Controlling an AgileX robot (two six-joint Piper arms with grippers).
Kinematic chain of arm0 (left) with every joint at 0, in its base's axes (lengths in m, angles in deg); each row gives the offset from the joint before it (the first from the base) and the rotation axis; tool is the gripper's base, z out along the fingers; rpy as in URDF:
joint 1: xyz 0 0 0.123 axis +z
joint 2: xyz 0 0 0 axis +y
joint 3: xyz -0.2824 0 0.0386 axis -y
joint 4: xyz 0.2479 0 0.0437 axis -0.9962 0 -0.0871
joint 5: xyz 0 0 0 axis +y
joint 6: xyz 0.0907 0 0.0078 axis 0.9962 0 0.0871
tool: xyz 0 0 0 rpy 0 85 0
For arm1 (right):
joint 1: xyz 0 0 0.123 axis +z
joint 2: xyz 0 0 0 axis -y
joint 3: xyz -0.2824 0 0.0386 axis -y
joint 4: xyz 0.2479 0 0.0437 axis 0.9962 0 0.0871
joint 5: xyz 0 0 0 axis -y
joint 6: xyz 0.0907 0 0.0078 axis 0.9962 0 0.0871
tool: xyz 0 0 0 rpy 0 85 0
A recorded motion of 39 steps. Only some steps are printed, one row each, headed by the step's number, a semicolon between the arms.
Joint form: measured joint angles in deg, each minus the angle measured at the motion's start. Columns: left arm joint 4, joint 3, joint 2, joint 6, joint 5, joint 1; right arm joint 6, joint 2, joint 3, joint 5, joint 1, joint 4.
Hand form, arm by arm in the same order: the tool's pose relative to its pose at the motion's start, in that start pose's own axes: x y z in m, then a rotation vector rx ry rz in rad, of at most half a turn. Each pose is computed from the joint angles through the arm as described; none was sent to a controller.
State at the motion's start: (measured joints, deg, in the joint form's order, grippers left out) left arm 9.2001 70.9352 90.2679 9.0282 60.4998 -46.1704; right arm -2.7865 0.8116 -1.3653 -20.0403 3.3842 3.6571
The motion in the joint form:
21: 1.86 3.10 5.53 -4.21 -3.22 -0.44; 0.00 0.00 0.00 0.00 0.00 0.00
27: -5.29 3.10 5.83 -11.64 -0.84 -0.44; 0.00 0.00 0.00 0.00 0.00 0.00
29: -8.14 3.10 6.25 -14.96 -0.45 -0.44; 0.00 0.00 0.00 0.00 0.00 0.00
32: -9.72 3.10 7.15 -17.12 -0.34 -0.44; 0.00 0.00 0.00 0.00 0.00 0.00
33: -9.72 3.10 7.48 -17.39 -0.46 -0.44; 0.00 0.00 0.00 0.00 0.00 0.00
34: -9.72 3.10 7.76 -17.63 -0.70 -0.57; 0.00 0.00 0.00 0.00 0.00 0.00
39: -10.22 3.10 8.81 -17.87 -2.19 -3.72; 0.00 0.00 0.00 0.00 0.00 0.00
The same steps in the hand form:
21: -0.0214 0.0001 0.0219 0.0242 -0.0162 -0.0893; 0.0000 0.0000 0.0000 0.0000 0.0000 0.0000
27: -0.0165 0.0094 0.0234 -0.0789 0.0381 -0.1543; 0.0000 0.0000 0.0000 0.0000 0.0000 0.0000
29: -0.0158 0.0136 0.0256 -0.1228 0.0510 -0.1871; 0.0000 0.0000 0.0000 0.0000 0.0000 0.0000
32: -0.0160 0.0165 0.0309 -0.1479 0.0665 -0.2114; 0.0000 0.0000 0.0000 0.0000 0.0000 0.0000
33: -0.0163 0.0169 0.0330 -0.1482 0.0698 -0.2163; 0.0000 0.0000 0.0000 0.0000 0.0000 0.0000
34: -0.0169 0.0164 0.0348 -0.1478 0.0704 -0.2183; 0.0000 0.0000 0.0000 0.0000 0.0000 0.0000
39: -0.0204 -0.0006 0.0439 -0.1419 0.0661 -0.1636; 0.0000 0.0000 0.0000 0.0000 0.0000 0.0000

